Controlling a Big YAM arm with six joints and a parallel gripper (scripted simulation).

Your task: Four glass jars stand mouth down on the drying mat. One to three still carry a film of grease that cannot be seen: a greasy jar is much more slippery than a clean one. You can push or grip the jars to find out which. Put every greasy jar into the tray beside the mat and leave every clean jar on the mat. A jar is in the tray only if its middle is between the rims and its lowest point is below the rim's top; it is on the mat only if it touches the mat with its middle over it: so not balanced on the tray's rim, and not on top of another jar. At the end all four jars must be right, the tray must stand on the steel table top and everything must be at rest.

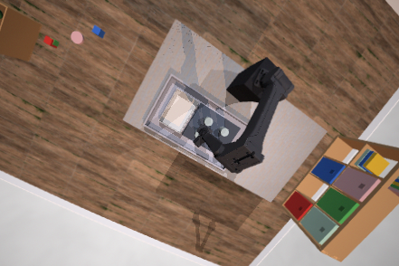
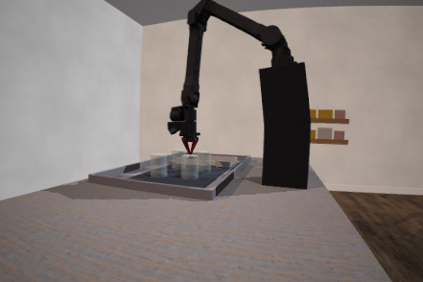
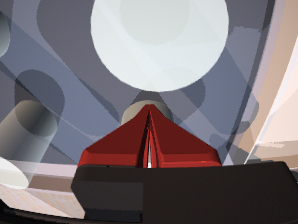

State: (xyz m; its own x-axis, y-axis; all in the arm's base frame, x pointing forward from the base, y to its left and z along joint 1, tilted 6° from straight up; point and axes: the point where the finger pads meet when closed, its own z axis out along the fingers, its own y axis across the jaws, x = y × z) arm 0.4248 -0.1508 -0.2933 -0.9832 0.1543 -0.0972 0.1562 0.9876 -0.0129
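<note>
Right now my hand is 8 cm to the right of the dark drying mat and 8 cm above it. Also, from my hand: pale tray (23 cm to the right, 7 cm below, 4 cm behind).
</note>
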